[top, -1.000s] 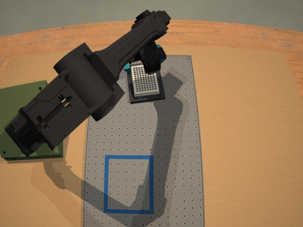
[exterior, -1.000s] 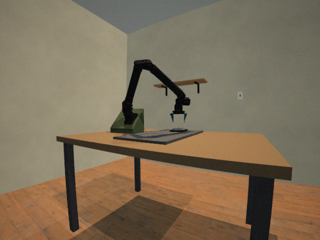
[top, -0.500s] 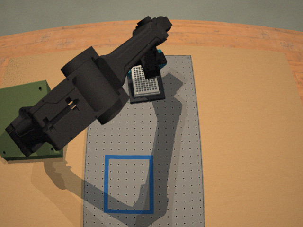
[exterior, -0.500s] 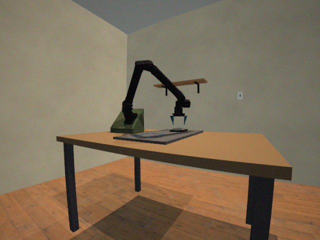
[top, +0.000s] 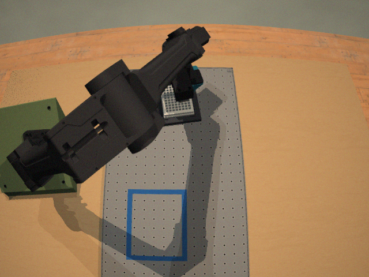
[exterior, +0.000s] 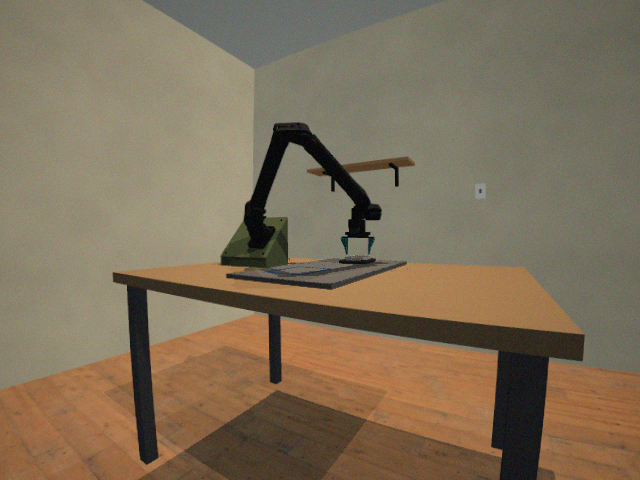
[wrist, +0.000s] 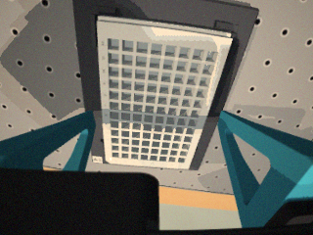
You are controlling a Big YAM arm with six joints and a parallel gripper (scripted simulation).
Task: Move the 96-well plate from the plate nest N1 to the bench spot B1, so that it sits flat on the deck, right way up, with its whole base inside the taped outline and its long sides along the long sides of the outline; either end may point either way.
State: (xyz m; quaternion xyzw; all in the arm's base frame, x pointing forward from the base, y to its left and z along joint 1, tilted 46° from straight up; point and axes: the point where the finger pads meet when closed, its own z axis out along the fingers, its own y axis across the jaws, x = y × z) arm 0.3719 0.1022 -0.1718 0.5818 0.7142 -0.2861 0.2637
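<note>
Right now my hand is 2 cm above the white 96-well plate. From my hand the other things lie so: dark plate nest N1 (3 cm below).
</note>
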